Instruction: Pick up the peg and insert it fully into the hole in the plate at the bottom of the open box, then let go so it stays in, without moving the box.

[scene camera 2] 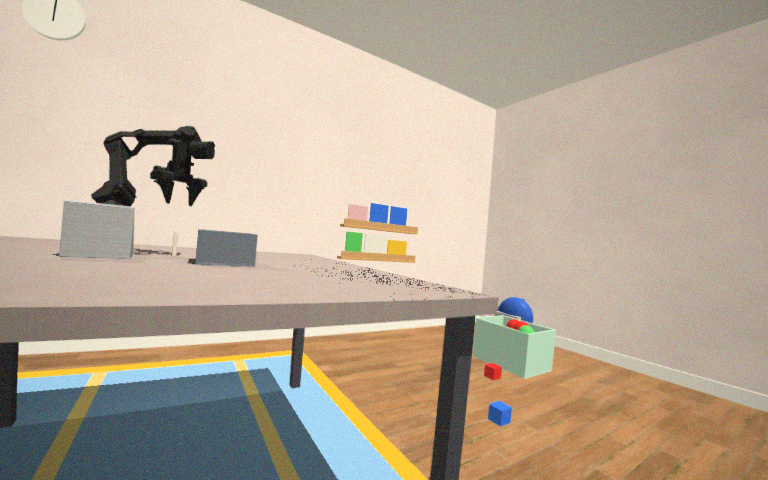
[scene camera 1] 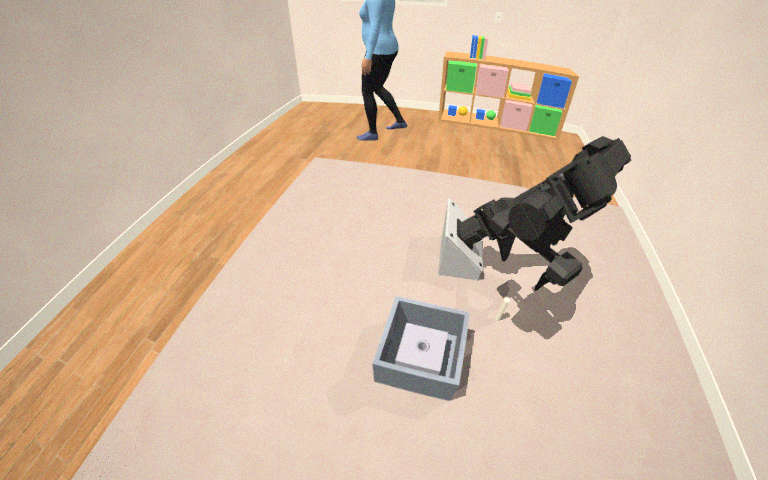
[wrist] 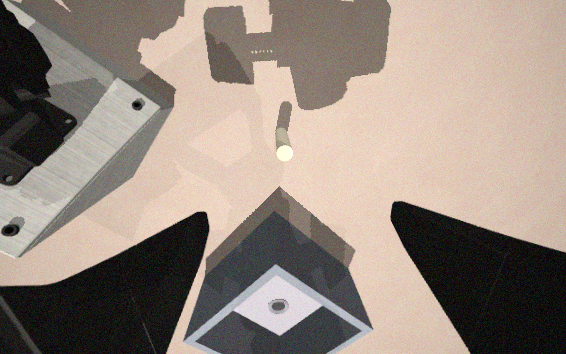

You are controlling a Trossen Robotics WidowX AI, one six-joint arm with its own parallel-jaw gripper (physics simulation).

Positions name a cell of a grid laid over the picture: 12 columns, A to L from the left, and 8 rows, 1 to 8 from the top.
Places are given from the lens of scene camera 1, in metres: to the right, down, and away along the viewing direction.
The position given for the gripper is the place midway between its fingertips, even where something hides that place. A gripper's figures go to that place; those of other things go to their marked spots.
gripper (scene camera 1: I5): 0.27, 0.07, 0.57
blue-grey box (scene camera 1: G7): 0.11, 0.27, 0.51
plate (scene camera 1: G6): 0.08, 0.23, 0.62
The marked spots on the blue-grey box and the plate are 0.12 m apart.
